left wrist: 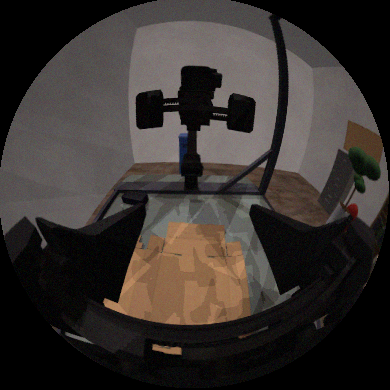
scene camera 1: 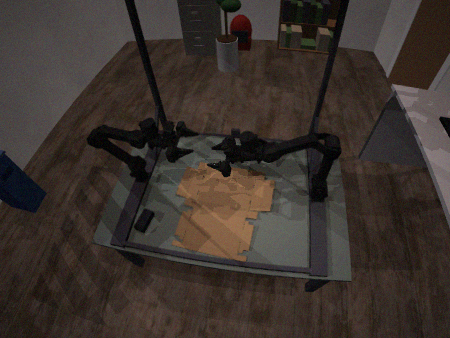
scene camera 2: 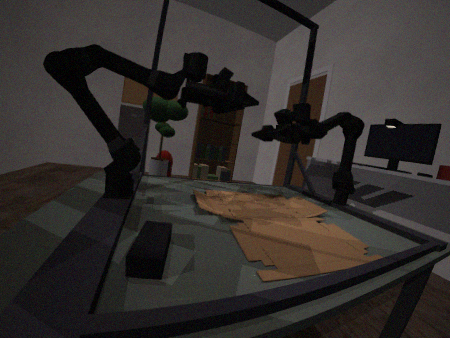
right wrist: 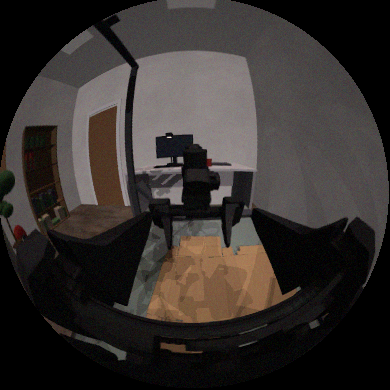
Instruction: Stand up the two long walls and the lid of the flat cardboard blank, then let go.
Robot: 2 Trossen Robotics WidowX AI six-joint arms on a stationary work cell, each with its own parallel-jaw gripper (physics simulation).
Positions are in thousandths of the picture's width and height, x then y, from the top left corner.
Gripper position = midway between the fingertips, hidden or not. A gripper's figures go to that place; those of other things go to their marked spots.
Scene:
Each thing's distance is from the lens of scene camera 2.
my left gripper (scene camera 2: 574, 398): 60 cm
my right gripper (scene camera 2: 559, 312): 59 cm

